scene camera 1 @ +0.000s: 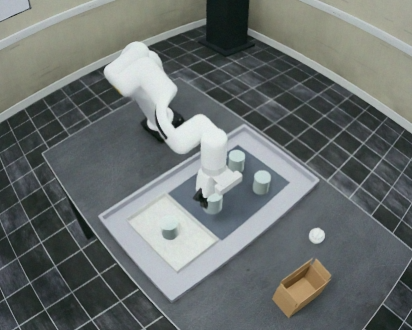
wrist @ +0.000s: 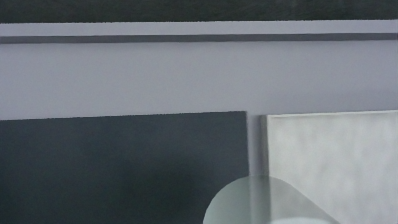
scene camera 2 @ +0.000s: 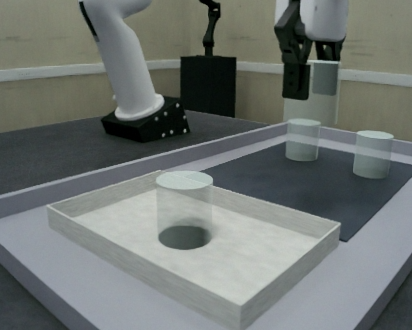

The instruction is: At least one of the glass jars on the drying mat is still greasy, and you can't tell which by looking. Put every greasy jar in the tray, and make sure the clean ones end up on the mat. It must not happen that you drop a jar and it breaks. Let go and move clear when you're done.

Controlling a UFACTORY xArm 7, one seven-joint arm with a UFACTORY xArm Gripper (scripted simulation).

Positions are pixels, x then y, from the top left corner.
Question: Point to a dark drying mat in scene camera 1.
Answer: At 240, 203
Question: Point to a cardboard box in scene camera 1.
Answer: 306, 280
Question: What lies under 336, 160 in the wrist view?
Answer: A white tray.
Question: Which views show the white tray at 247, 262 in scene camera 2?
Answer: Scene camera 1, the wrist view and scene camera 2: all of them.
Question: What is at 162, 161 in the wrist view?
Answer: A dark drying mat.
